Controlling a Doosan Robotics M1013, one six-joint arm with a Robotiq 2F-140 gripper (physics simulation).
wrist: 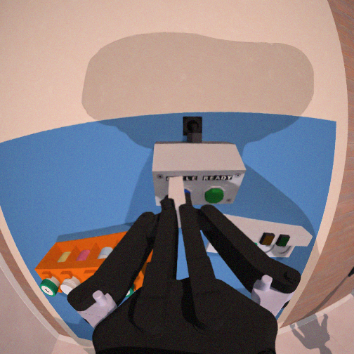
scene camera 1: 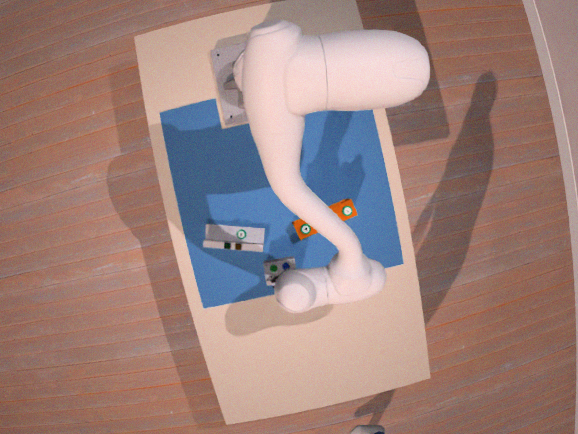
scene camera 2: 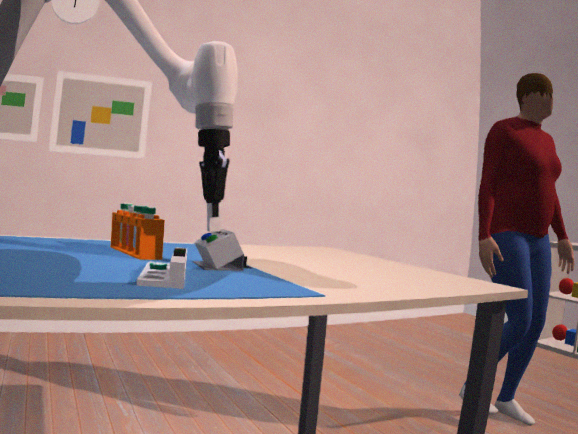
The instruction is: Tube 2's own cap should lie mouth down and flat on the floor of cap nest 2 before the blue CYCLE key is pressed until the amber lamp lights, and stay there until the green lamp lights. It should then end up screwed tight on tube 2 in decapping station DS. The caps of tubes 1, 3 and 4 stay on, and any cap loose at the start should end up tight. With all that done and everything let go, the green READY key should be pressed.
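Frame: origin at the arm's base, x back, y right, z up, level; metres.
Where they show: gripper, fingertip midpoint: point(scene camera 2: 213, 231).
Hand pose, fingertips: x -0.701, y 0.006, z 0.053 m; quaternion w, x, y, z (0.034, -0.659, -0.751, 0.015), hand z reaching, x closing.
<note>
Each offset is from my fingertips to the centre of the thing. "spot": to the spot under its first point. Level surfaces: height alone.
My gripper point(scene camera 2: 213, 217) point(wrist: 176, 186) is shut and empty. Its pale fingertip is at the blue CYCLE key point(scene camera 1: 286, 266) point(scene camera 2: 205, 236) point(wrist: 187, 192) and partly hides it in the wrist view; whether it touches is unclear. The green READY key point(scene camera 1: 273, 268) point(wrist: 214, 195) is beside it on the grey key box @(spot: dx +0.002, dy +0.085, dz -0.034 m) point(scene camera 2: 222, 250) point(wrist: 197, 159). A green-ringed cap @(dx +0.153, dy +0.148, dz -0.065 m) point(scene camera 1: 241, 234) point(scene camera 2: 158, 266) sits low, number side up, on the white station @(dx +0.145, dy +0.177, dz -0.052 m) point(scene camera 1: 254, 235) point(scene camera 2: 177, 275) point(wrist: 297, 231). The amber lamp @(dx +0.113, dy +0.164, dz -0.025 m) point(scene camera 1: 238, 246) point(wrist: 268, 238) and green lamp @(dx +0.123, dy +0.203, dz -0.025 m) point(scene camera 1: 227, 246) point(wrist: 283, 240) look dark.
The orange rack @(dx +0.163, dy -0.157, dz -0.027 m) point(scene camera 1: 300, 235) point(scene camera 2: 152, 240) point(wrist: 120, 245) holds tubes. Its cap 1 point(wrist: 49, 287) shows beside a white round top point(wrist: 69, 286). The arm hides the rack's middle from above. A person point(scene camera 2: 520, 180) stands beyond the table @(dz -0.081 m) point(scene camera 2: 400, 280).
</note>
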